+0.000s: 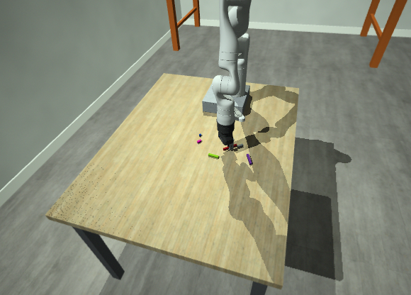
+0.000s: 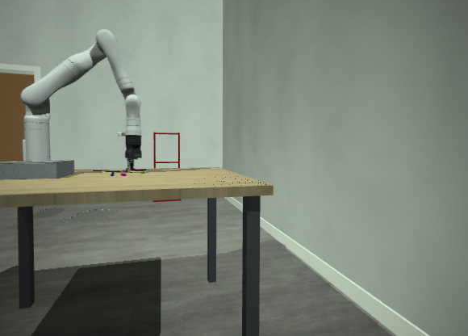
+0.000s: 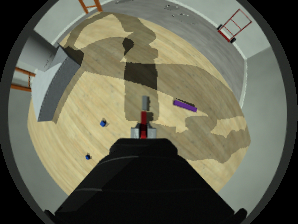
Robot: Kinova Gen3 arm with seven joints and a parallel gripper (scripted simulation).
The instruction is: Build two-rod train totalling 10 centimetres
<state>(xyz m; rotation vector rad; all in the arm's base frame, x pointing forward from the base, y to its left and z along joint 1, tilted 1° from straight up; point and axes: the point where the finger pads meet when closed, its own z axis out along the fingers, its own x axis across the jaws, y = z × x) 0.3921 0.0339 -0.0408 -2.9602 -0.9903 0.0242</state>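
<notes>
My gripper is now 10 mm above the red rod. Also, from my hand: grey rod 40 mm to the left, 30 mm below, 30 mm behind; purple rod 100 mm to the left, 50 mm ahead, 30 mm below; lime rod 70 mm to the right, 60 mm ahead, 30 mm below.
</notes>
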